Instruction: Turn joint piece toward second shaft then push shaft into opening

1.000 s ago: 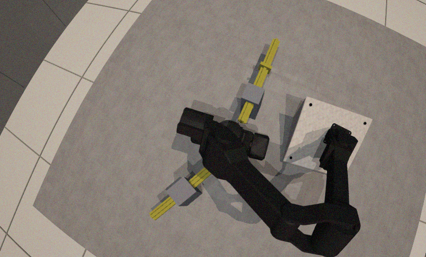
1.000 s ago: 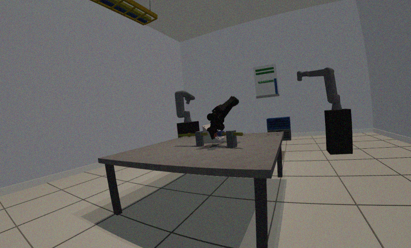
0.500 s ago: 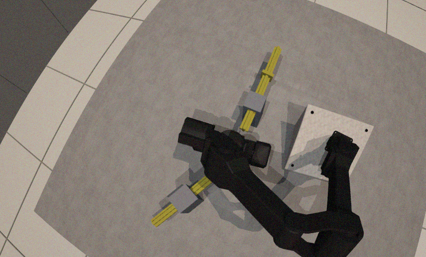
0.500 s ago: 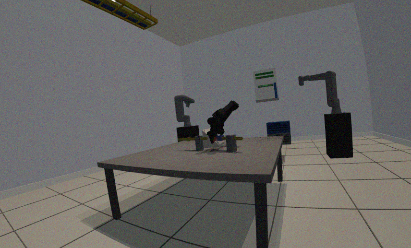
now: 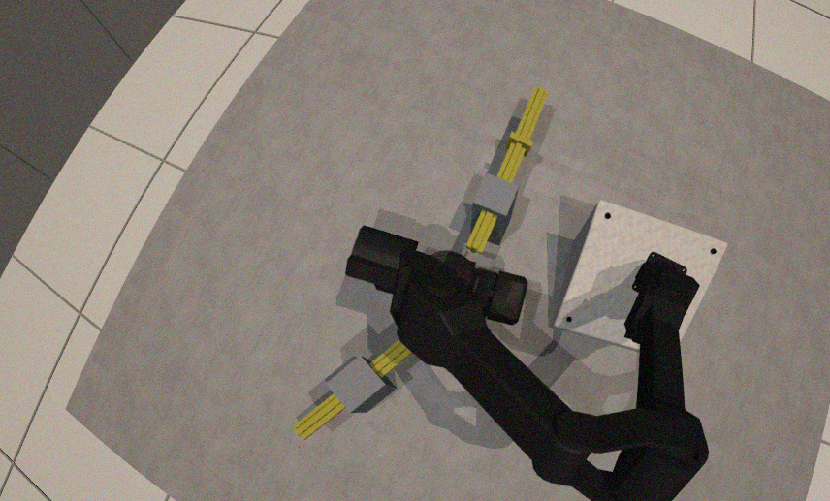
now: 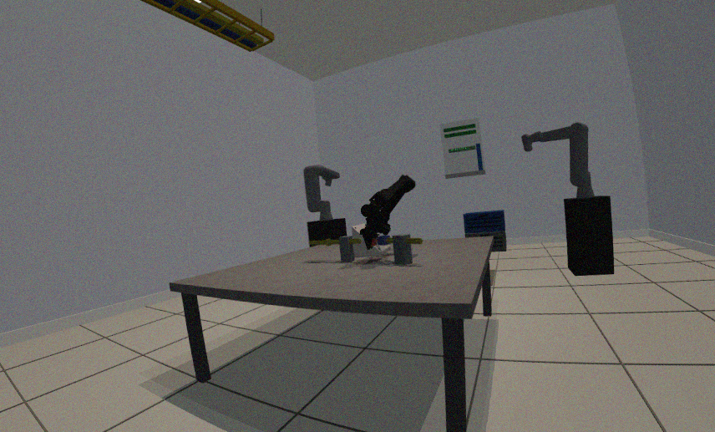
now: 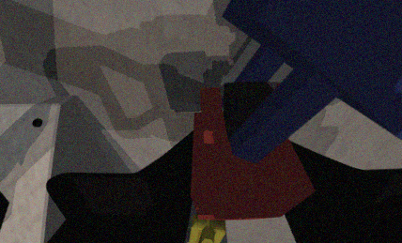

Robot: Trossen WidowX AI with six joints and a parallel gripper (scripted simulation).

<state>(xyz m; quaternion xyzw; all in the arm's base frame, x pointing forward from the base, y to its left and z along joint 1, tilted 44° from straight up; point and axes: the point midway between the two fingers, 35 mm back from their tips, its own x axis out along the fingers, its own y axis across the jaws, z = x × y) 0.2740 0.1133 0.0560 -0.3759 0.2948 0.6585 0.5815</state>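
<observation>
My gripper tip is 30 mm below the dark red joint piece and 10 mm to the right of it.
</observation>
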